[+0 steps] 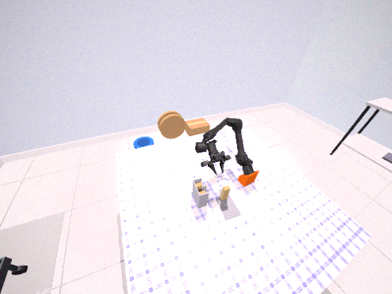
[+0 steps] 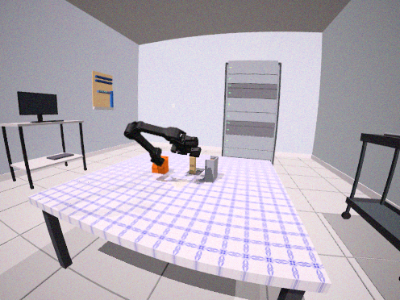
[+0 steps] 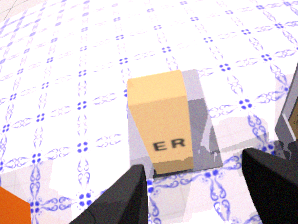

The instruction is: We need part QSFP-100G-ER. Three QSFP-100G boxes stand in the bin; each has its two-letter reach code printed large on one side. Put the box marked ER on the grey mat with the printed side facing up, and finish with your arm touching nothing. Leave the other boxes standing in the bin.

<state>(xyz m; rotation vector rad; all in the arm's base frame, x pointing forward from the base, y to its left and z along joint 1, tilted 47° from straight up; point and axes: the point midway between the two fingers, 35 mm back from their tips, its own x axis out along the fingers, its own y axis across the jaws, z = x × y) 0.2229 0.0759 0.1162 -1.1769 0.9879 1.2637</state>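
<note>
My gripper tip is now 1 cm past the tan box marked ER, 7 cm to the right of it and 9 cm above it. From my gripper tip the other things lie so: grey mat 1 cm behind, 14 cm to the left, 15 cm below.
</note>
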